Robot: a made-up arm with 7 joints.
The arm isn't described. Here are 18 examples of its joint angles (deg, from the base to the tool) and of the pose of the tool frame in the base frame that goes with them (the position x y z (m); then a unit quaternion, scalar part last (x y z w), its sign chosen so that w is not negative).
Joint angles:
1: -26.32 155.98 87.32 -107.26 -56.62 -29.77 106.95
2: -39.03 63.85 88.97 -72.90 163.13 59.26 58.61
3: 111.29 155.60 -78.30 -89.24 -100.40 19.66 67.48
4: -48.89 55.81 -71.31 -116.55 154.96 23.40 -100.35
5: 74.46 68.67 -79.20 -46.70 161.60 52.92 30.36
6: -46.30 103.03 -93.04 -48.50 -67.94 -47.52 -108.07
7: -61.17 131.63 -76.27 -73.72 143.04 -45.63 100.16
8: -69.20 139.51 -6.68 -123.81 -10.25 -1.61 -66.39
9: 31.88 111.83 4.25 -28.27 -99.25 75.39 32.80
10: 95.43 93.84 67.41 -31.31 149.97 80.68 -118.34
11: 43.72 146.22 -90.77 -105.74 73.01 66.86 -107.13
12: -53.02 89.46 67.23 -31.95 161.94 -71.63 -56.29
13: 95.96 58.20 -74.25 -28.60 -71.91 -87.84 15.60
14: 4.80 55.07 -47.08 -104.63 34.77 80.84 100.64
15: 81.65 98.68 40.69 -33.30 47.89 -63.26 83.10
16: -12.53 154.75 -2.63 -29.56 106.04 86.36 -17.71
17: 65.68 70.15 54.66 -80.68 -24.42 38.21 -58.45
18: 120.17 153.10 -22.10 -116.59 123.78 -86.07 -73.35
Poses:
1: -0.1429 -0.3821 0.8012 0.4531 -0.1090 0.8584 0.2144
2: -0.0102 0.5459 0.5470 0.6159 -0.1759 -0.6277 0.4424
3: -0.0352 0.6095 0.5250 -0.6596 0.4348 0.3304 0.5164
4: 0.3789 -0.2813 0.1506 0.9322 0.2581 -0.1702 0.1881
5: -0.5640 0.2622 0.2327 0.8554 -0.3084 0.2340 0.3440
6: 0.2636 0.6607 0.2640 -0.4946 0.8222 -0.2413 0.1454
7: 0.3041 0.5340 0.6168 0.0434 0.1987 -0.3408 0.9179
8: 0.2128 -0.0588 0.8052 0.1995 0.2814 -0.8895 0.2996
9: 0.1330 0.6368 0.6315 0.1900 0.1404 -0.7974 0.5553
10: 0.0157 0.6580 0.5626 -0.5570 -0.7850 -0.0964 0.2534
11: -0.1893 0.4523 0.4163 -0.3905 0.2335 0.5954 0.6621
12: 0.1236 0.7008 0.6109 -0.6001 0.1379 -0.3226 0.7189
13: -0.6726 0.2209 0.6066 -0.3710 -0.0529 0.9256 0.0531
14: 0.2305 -0.0875 -0.0875 0.2004 -0.8988 0.2760 0.2755
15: 0.0910 0.6949 0.4271 0.3144 0.8690 0.0995 0.3690
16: 0.1008 0.2784 0.9956 0.0151 -0.9909 -0.1326 0.0196
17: 0.1123 0.5911 0.3535 -0.1703 -0.2310 -0.4304 0.8558
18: -0.1922 0.3014 0.0921 -0.6862 -0.5603 -0.2005 0.4184
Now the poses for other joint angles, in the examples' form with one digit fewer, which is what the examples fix.
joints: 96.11 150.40 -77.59 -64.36 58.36 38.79 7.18
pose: 0.062 0.607 0.612 0.035 0.079 -0.191 0.978
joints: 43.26 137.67 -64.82 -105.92 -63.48 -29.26 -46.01
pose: -0.060 0.504 0.197 -0.830 0.548 0.017 0.103
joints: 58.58 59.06 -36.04 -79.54 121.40 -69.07 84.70
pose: -0.151 0.227 -0.150 -0.460 0.576 -0.190 0.648
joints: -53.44 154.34 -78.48 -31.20 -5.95 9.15 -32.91
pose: -0.304 0.529 0.823 0.140 -0.305 -0.361 0.870
